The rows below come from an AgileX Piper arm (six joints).
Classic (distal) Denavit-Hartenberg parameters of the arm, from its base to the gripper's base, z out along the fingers. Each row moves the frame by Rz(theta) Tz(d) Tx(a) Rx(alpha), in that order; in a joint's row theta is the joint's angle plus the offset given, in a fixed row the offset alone. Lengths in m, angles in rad.
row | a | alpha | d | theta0
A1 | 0 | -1.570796 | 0.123 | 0
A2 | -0.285 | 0 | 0 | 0.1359
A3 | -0.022 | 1.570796 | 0 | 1.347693
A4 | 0 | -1.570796 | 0.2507 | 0
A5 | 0 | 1.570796 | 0 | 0
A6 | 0 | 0 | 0.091 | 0
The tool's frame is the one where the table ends.
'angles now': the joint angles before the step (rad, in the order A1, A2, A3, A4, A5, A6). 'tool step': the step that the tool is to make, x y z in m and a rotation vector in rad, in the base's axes. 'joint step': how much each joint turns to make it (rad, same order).
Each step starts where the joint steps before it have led.
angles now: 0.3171 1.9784 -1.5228 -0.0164 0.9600 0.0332
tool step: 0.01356 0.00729 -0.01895 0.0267 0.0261 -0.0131
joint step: 0.0000 0.0780 -0.0514 0.0362 -0.0100 -0.0004
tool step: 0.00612 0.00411 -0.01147 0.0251 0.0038 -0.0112
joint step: 0.0000 0.0370 -0.0147 0.0278 -0.0265 -0.0006
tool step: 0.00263 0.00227 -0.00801 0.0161 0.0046 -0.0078
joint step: 0.0000 0.0209 -0.0023 0.0192 -0.0192 -0.0011
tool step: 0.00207 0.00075 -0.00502 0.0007 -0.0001 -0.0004
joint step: 0.0000 0.0140 -0.0035 0.0012 -0.0109 -0.0008
